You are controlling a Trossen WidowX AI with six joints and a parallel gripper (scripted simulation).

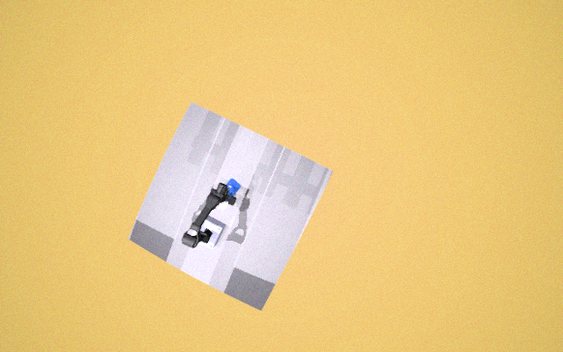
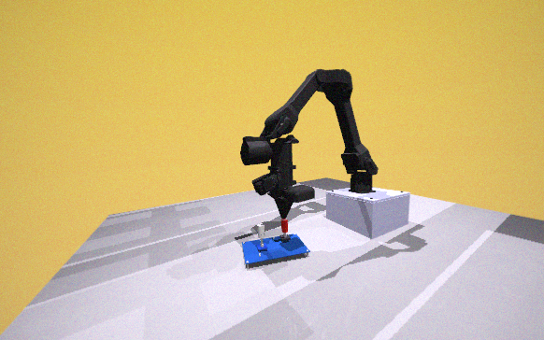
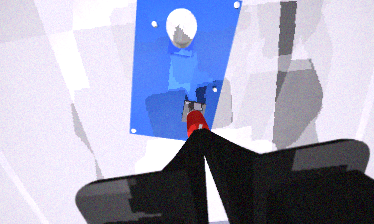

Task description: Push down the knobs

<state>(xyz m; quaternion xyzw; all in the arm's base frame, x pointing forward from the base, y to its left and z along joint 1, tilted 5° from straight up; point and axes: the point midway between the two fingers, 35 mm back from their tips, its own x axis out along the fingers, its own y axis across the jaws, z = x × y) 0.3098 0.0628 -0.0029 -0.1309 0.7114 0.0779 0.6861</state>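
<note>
My gripper tip is 20 mm above the red knob.
</note>
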